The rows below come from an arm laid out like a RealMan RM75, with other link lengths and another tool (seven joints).
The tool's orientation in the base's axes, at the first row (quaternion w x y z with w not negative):
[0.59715, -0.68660, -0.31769, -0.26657]
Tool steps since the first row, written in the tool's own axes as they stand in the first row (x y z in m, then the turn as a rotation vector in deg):
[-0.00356, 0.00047, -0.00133, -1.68, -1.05, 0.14]
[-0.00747, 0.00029, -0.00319, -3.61, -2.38, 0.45]
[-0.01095, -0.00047, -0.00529, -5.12, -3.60, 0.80]
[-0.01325, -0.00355, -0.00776, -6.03, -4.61, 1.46]
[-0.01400, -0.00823, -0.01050, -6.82, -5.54, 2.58]
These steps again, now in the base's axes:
[-0.00196, -0.00178, -0.00277, -1.90, 0.03, -0.59]
[-0.00464, -0.00406, -0.00530, -4.17, 0.22, -1.21]
[-0.00747, -0.00648, -0.00709, -6.09, 0.49, -1.59]
[-0.01127, -0.00894, -0.00644, -7.45, 1.13, -1.71]
[-0.01525, -0.01134, -0.00356, -8.69, 2.22, -1.85]

